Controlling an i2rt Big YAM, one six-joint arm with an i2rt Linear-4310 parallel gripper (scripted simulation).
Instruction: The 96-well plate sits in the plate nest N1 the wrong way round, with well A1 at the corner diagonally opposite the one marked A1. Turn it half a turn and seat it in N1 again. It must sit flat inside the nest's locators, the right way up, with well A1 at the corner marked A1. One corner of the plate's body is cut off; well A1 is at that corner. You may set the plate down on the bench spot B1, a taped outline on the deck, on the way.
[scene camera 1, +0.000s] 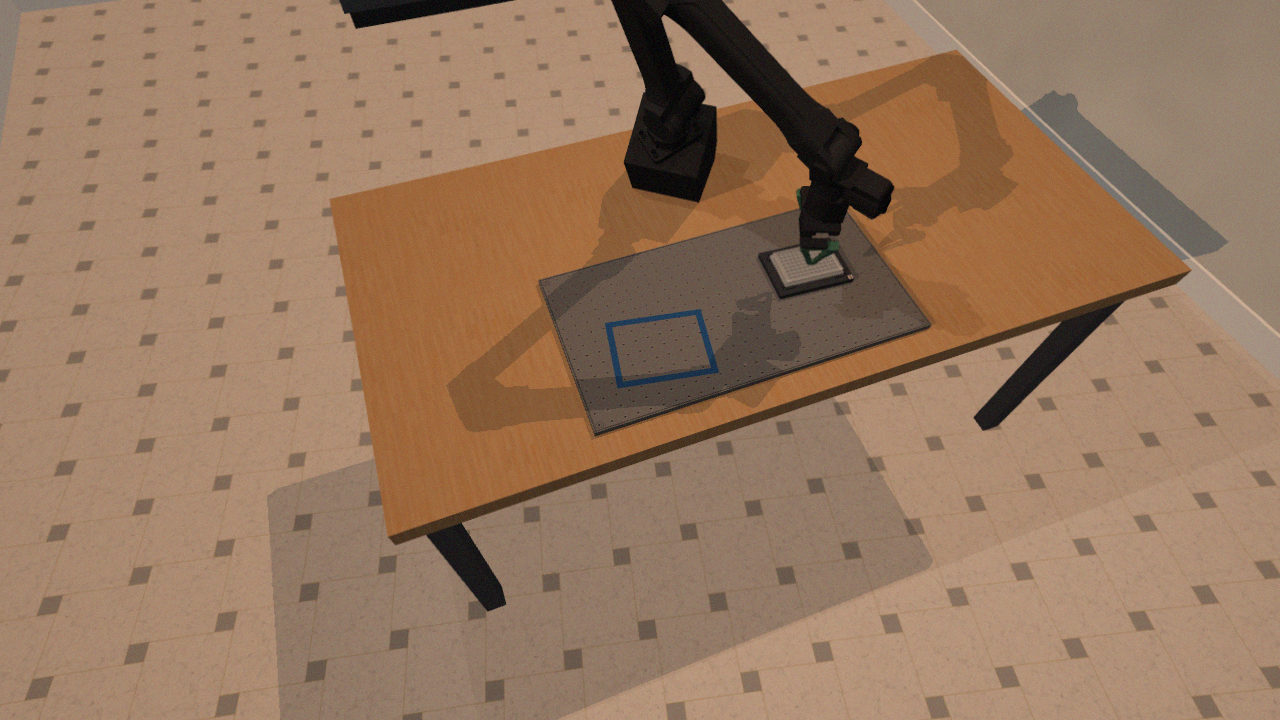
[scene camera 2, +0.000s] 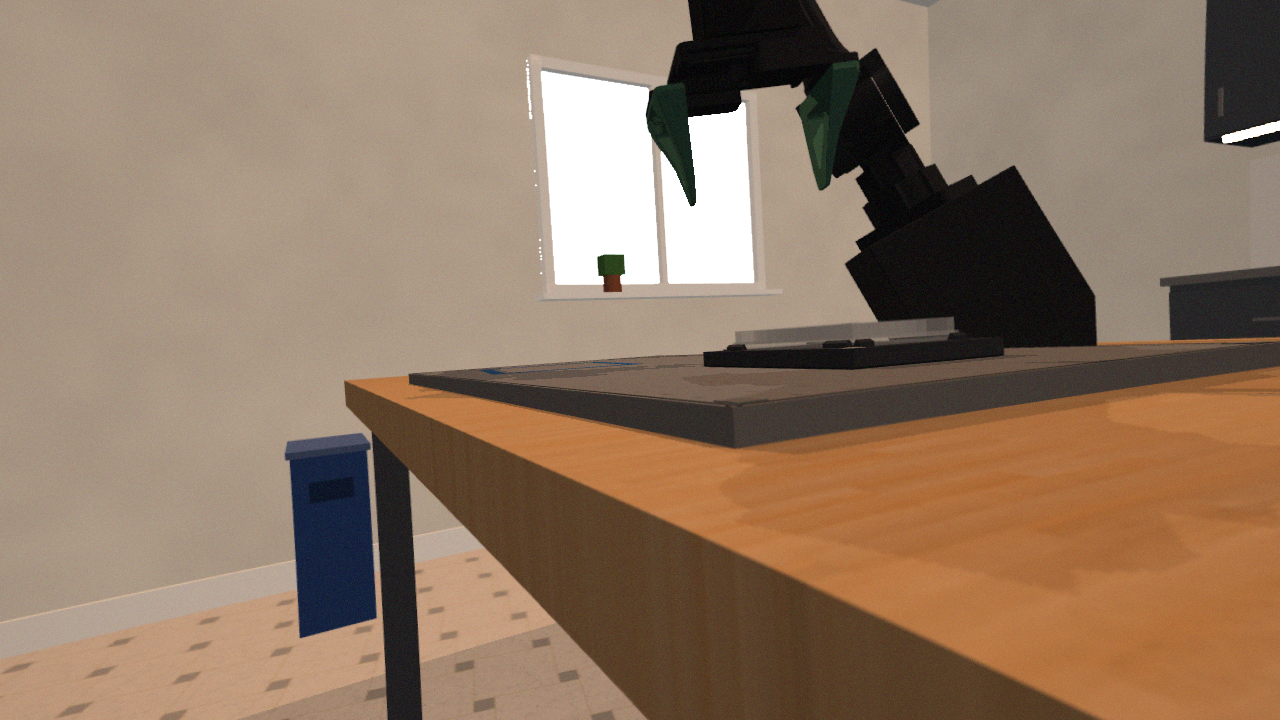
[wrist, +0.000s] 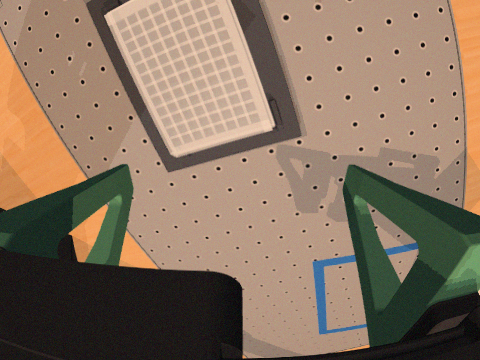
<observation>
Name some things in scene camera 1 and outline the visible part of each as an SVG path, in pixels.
My gripper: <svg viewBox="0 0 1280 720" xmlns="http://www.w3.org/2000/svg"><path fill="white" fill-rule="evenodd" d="M810 185L798 188L796 195L801 211L799 216L800 251L807 265L815 265L823 258L839 250L839 241L827 241L826 238L812 238L812 236L815 236L816 233L828 233L829 236L838 236L840 234L841 223L822 223L828 202L840 199L843 194L836 198L823 198L814 193ZM808 253L809 251L822 251L814 259L811 259L810 254Z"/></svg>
A 96-well plate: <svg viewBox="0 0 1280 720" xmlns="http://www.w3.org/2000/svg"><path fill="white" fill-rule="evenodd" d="M809 253L811 259L814 259L822 251L810 251ZM770 255L770 259L785 288L844 273L844 269L835 254L824 258L816 265L807 265L800 247L773 252Z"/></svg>
</observation>
